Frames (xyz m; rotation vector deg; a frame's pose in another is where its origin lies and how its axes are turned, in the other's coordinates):
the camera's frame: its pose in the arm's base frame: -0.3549 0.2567 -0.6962 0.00 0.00 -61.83
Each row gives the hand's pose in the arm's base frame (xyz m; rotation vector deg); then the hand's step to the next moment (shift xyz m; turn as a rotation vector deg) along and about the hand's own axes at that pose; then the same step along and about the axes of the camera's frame.
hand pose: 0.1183 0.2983 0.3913 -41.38 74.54 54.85
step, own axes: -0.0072 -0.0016 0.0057 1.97 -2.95 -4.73
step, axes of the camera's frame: -0.0008 0.0050 0.0078 4.75 -2.01 -2.89
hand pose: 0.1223 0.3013 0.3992 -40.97 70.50 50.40
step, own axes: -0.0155 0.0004 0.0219 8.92 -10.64 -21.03
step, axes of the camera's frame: -0.0101 0.0153 0.0196 19.01 -10.23 -13.01
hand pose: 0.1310 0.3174 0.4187 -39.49 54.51 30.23
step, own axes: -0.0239 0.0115 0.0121 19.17 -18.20 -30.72
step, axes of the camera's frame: -0.0184 -0.0046 0.0222 31.01 -11.25 -23.54
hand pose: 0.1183 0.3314 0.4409 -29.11 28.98 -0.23
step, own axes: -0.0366 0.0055 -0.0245 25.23 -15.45 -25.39
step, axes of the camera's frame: -0.0191 -0.0398 -0.0041 30.91 -2.73 -23.60
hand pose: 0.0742 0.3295 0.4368 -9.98 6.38 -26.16
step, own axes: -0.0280 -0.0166 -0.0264 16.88 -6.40 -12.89
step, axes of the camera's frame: -0.0118 -0.0345 -0.0208 18.18 2.10 -12.54
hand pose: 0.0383 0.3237 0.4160 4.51 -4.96 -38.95
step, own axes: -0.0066 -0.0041 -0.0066 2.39 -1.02 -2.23
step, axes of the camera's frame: -0.0044 -0.0055 -0.0073 2.62 0.24 -2.19
